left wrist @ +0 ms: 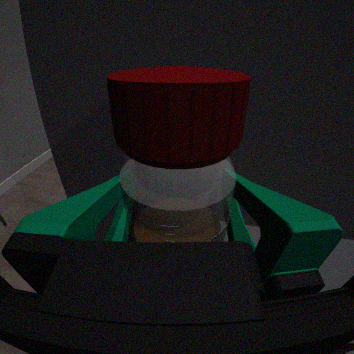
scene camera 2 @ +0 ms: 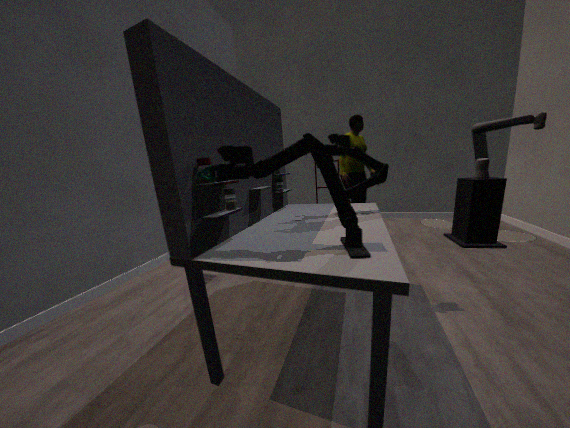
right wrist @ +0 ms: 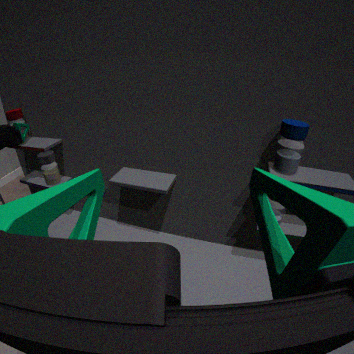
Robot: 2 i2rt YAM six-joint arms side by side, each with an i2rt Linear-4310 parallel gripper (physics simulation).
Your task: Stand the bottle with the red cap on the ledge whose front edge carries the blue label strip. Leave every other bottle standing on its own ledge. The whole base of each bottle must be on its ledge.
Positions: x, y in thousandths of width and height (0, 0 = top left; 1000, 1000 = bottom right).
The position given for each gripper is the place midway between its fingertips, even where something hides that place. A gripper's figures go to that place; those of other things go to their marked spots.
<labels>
The left gripper (left wrist: 501, 501) is 13 cm from the lens. A red-capped bottle (left wrist: 501, 355): 6 cm from the lens.
</labels>
